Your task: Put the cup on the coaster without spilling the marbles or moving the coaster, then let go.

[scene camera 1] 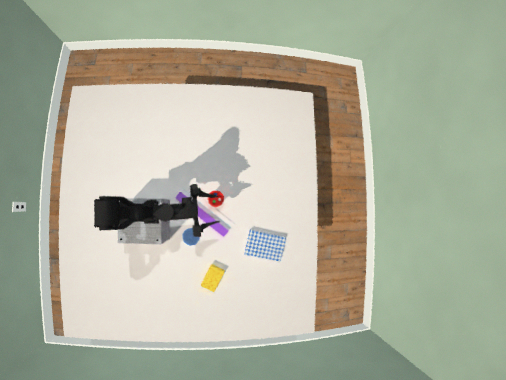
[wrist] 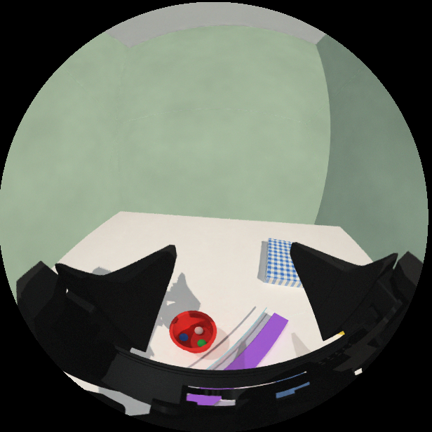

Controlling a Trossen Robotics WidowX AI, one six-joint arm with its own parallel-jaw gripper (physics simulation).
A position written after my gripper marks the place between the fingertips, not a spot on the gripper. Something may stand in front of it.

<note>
In view: my gripper (scene camera 1: 218,208) and a red cup (wrist: 185,322).
My gripper shows as well in the wrist view (wrist: 235,250).
</note>
